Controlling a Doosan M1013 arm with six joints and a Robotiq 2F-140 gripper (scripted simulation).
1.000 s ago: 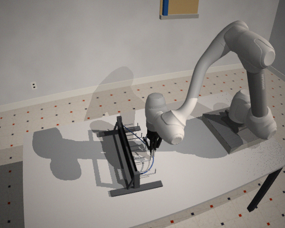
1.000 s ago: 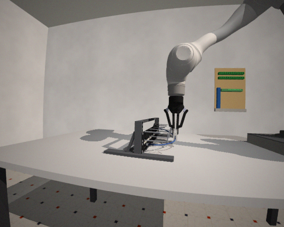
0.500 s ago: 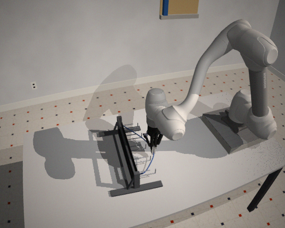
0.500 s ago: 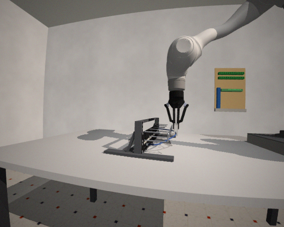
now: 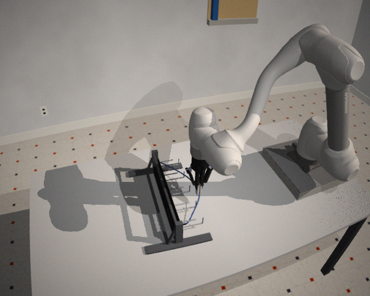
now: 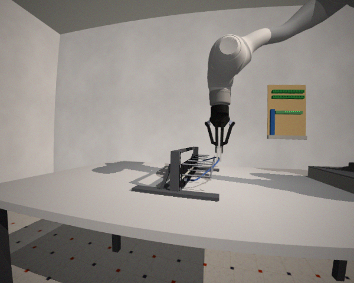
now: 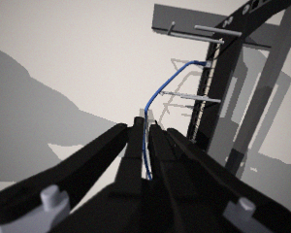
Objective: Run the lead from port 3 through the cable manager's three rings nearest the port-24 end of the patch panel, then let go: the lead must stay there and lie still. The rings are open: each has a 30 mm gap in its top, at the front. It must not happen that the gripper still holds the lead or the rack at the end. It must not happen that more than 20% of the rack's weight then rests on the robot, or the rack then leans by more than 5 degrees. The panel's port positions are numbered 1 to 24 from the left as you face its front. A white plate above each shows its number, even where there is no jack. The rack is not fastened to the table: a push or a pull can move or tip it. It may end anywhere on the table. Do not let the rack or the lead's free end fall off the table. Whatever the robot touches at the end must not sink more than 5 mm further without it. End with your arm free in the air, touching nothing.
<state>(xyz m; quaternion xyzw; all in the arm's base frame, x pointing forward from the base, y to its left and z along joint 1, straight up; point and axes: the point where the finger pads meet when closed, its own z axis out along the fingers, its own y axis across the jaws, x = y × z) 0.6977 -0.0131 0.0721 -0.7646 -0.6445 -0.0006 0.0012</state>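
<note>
The dark rack is 130 mm ahead of my hand, 80 mm to the right of it and 60 mm below it.
</note>
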